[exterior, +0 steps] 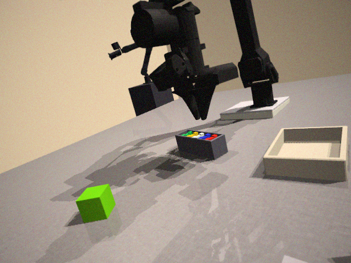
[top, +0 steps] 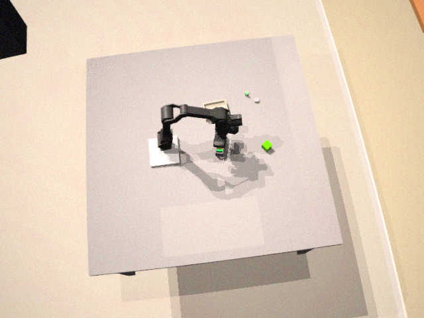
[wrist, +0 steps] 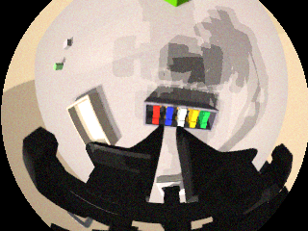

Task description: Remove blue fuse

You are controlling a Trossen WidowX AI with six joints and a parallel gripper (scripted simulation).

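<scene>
My gripper tip is now 50 mm above the blue fuse. Also, from my gripper tip: bright green cube (240 mm ahead, 80 mm to the right, 60 mm below); beige tray (10 mm ahead, 190 mm to the left, 70 mm below).
</scene>
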